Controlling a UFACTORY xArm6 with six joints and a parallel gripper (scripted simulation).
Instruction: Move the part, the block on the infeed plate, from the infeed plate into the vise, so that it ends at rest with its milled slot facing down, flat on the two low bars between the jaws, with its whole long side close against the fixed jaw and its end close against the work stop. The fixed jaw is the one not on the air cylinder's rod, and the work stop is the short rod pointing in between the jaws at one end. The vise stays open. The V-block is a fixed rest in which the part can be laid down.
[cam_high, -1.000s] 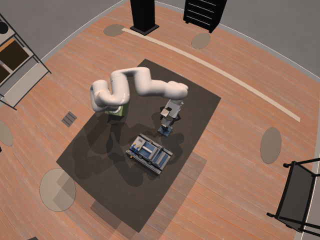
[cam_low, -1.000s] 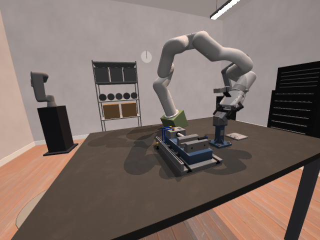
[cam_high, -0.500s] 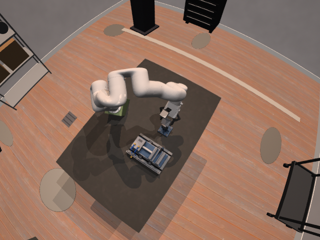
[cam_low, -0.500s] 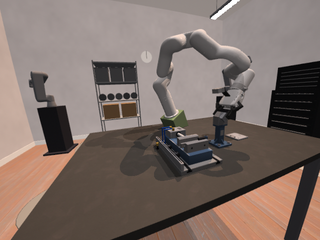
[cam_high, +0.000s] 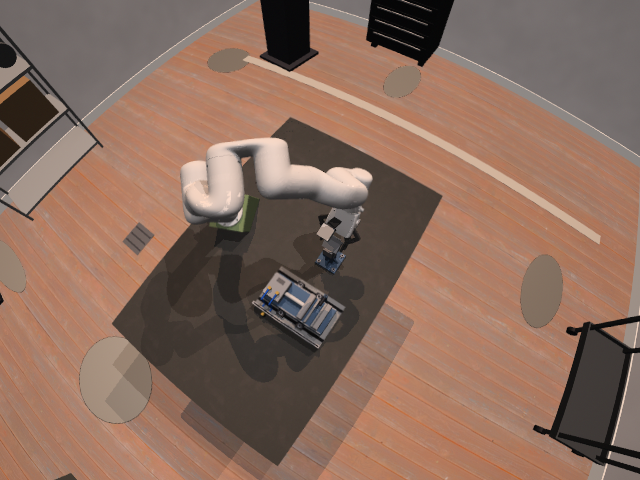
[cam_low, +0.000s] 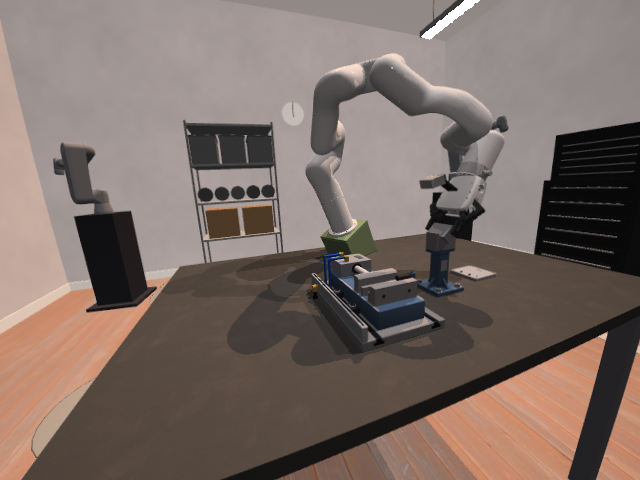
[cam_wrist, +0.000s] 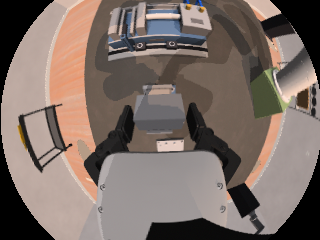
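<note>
My gripper is now 10 mm above the part. Round my hand: air cylinder 60 mm behind, 240 mm to the right, 90 mm below; then grey rail 50 mm ahead, 320 mm to the right, 130 mm below.
</note>
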